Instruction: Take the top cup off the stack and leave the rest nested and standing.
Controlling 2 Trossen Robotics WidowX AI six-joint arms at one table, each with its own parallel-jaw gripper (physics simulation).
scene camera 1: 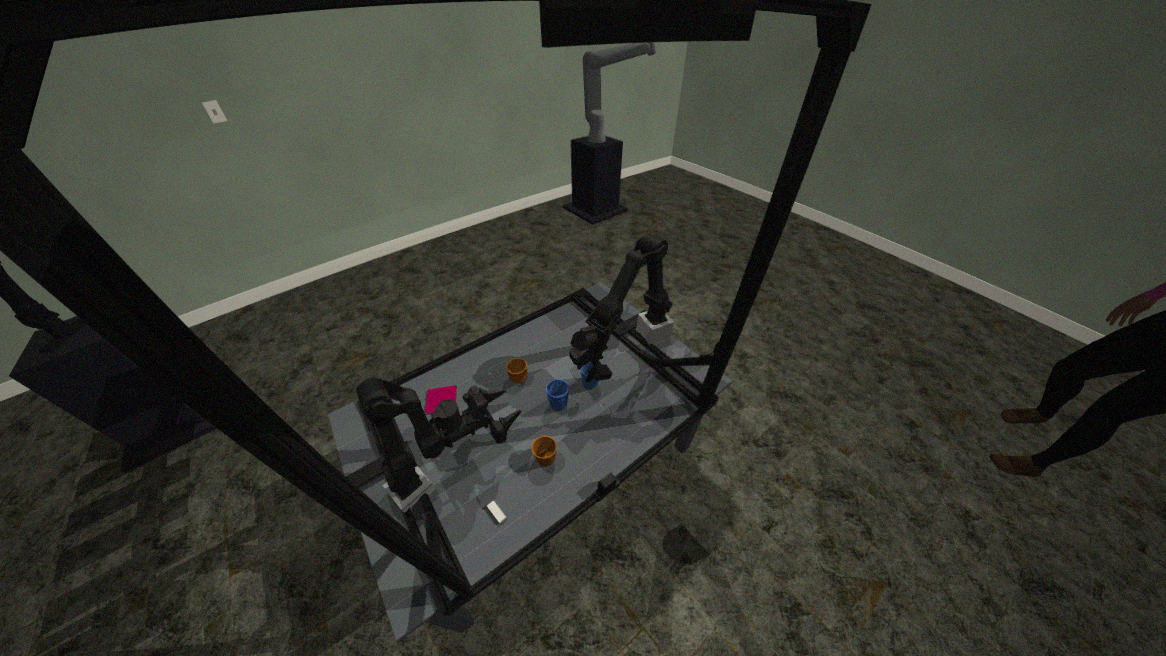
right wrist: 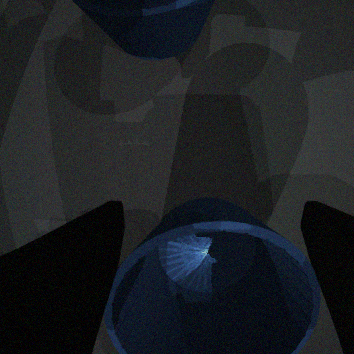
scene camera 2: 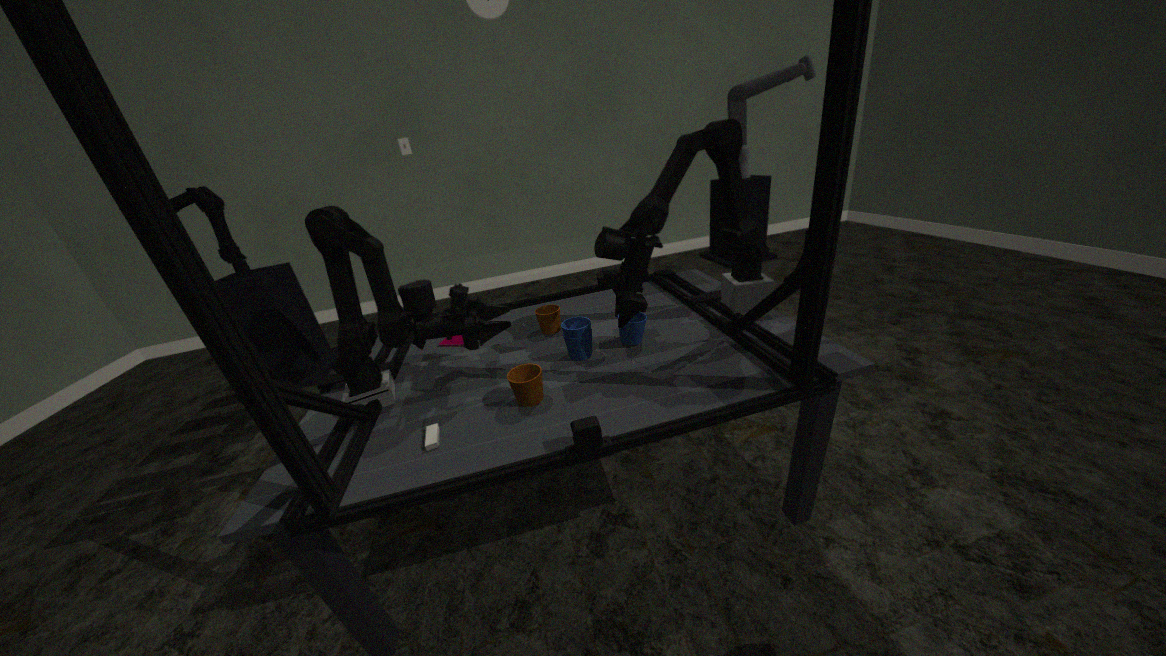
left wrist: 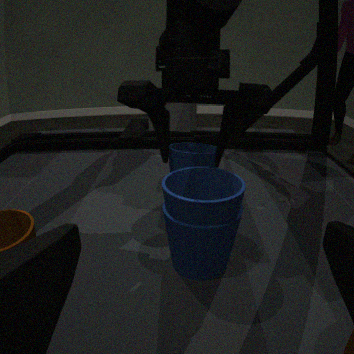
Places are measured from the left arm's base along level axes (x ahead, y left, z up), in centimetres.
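Pixels of known places: left gripper, fingertip midpoint: (scene camera 1: 513,400) (scene camera 2: 510,316) (left wrist: 205,237); right gripper, fingertip midpoint: (scene camera 1: 582,375) (right wrist: 215,214) (scene camera 2: 618,322) (left wrist: 190,164); left arm's base at its link origin: (scene camera 1: 406,484) (scene camera 2: 366,385); right arm's base at its link origin: (scene camera 1: 655,317) (scene camera 2: 746,277).
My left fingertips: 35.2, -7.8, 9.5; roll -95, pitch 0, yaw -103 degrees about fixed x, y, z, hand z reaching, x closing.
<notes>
Ahead of a thing's pixels: the offset from my left fingertips to its top centre, as dx, dy, dz. "spot": to the spot under its first point. Level surfaces: height alone.
A stack of two nested blue cups @(+14.3, -4.8, -4.8) (scene camera 1: 557,393) (scene camera 2: 577,337) @(+14.3, -4.8, -7.1) (left wrist: 203,225) stands upright in the middle of the grey table @(dz -13.8) (scene camera 1: 620,430) (scene camera 2: 672,384); its base shows at the top of the right wrist view (right wrist: 151,31). My right gripper (scene camera 1: 592,369) (scene camera 2: 631,318) points straight down and is shut on a single blue cup @(+28.0, -7.7, -5.9) (scene camera 1: 588,378) (scene camera 2: 634,332) (left wrist: 192,156) (right wrist: 214,281), held upright low at the table just beyond the stack. I cannot tell whether this cup touches the table. My left gripper (scene camera 1: 505,409) (scene camera 2: 497,326) is open and empty, level with the stack and short of it.
Two orange cups stand on the table, one at the back @(spot: +14.7, +16.4, -12.7) (scene camera 1: 517,370) (scene camera 2: 548,319) (left wrist: 12,228) and one at the front @(spot: -1.0, -12.5, -13.4) (scene camera 1: 544,449) (scene camera 2: 526,384). A pink square @(spot: -11.0, +27.9, -13.0) (scene camera 1: 440,398) lies behind the left arm. A white block @(-23.0, -15.5, -12.6) (scene camera 1: 496,512) (scene camera 2: 431,436) lies near the front. A black frame post (scene camera 1: 776,215) (scene camera 2: 828,195) rises at the right.
</notes>
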